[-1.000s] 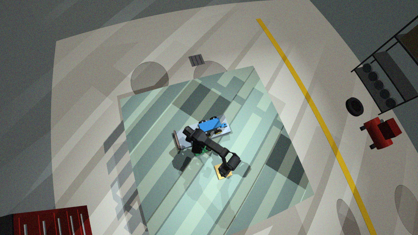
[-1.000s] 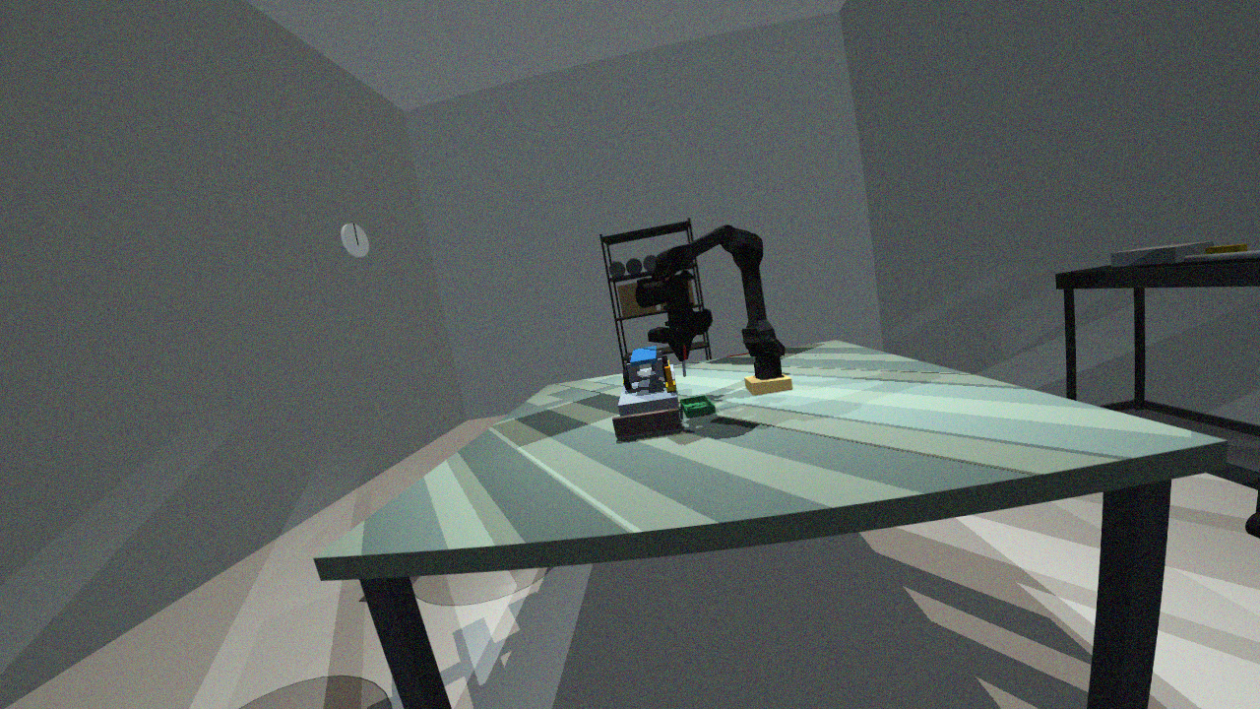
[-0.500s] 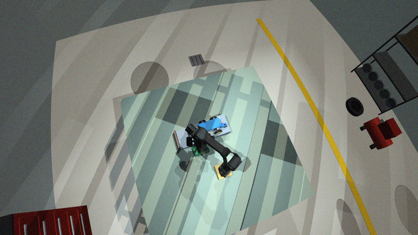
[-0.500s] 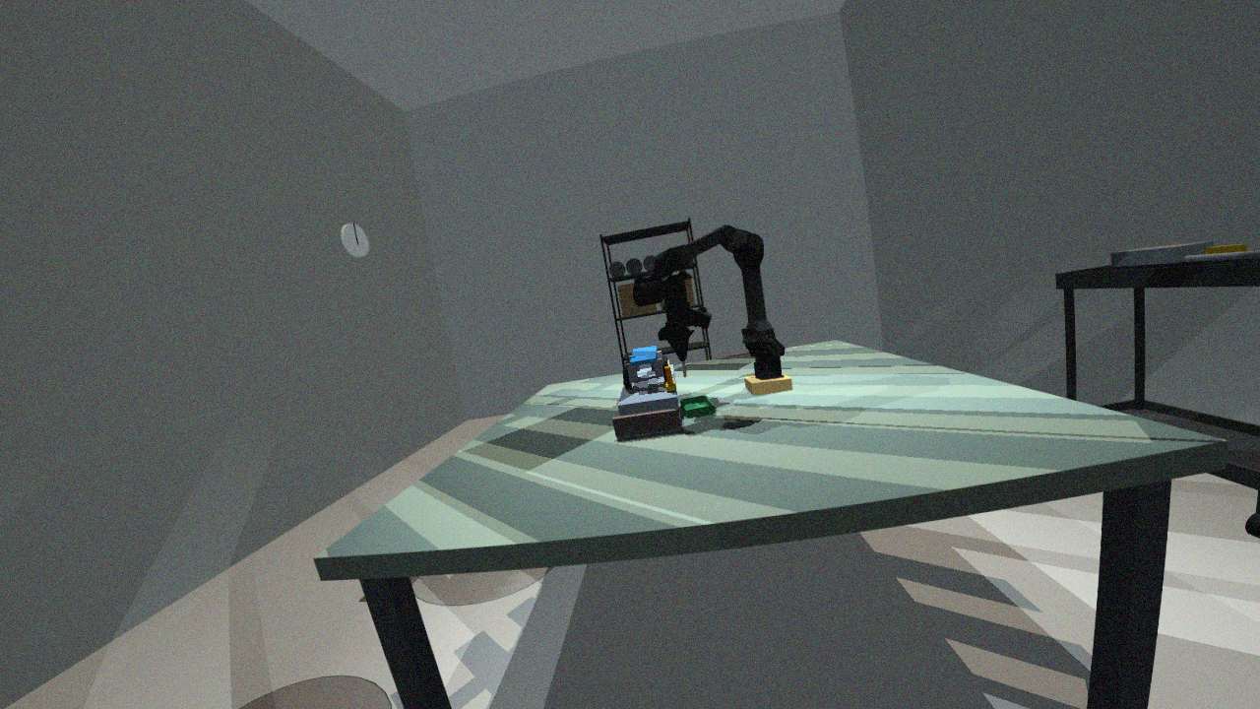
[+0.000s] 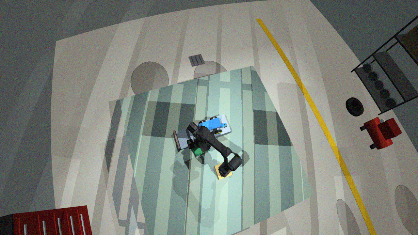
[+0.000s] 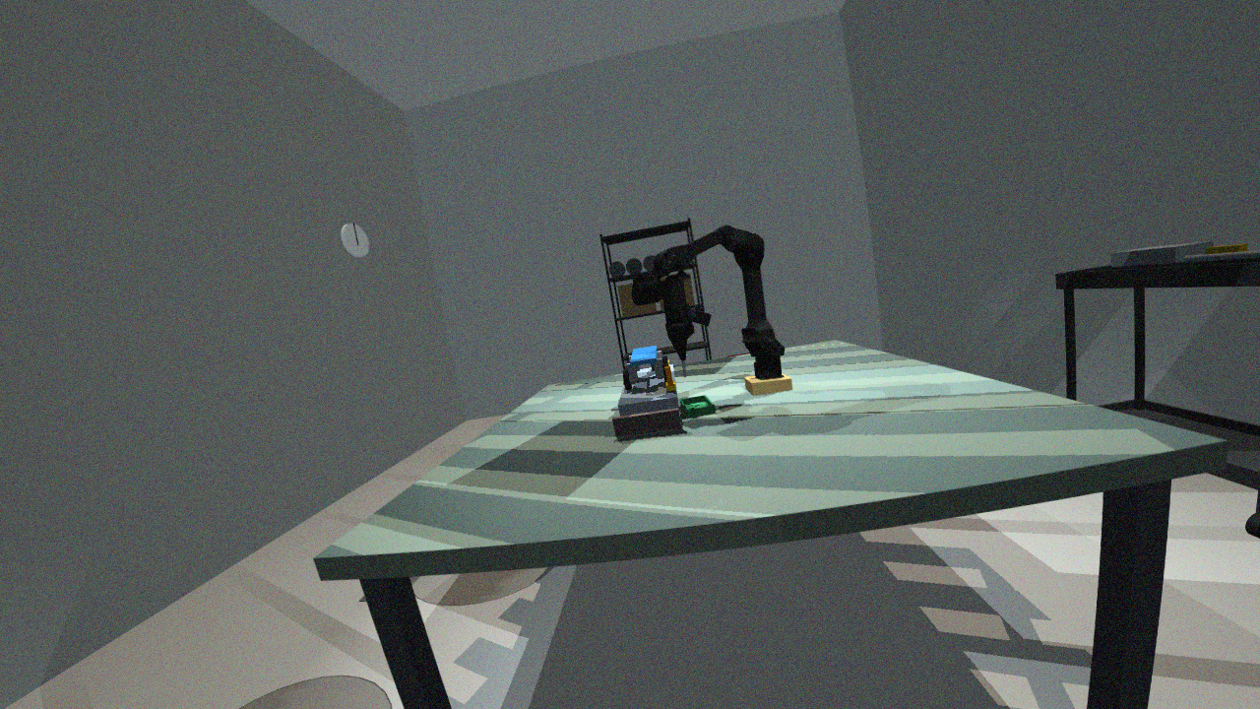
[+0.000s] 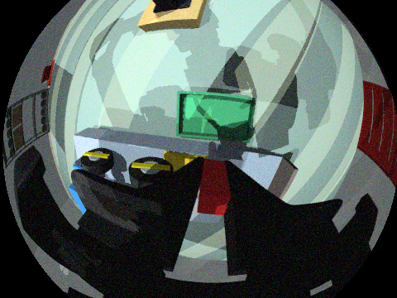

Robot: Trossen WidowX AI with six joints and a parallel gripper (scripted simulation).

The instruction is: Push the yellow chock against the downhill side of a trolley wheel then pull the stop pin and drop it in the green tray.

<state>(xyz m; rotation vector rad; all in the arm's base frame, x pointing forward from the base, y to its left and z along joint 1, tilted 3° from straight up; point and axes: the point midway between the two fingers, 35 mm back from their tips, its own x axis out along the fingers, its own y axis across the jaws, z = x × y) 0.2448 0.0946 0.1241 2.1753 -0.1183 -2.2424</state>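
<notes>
Right now my gripper tip is 140 mm above the green tray and 20 mm past it. From my gripper tip the other things lie so: blue trolley (120 mm to the right, 100 mm ahead, 20 mm below); red-headed stop pin (right at my gripper tip); yellow chock (50 mm below, 40 mm ahead, 20 mm to the right).
</notes>
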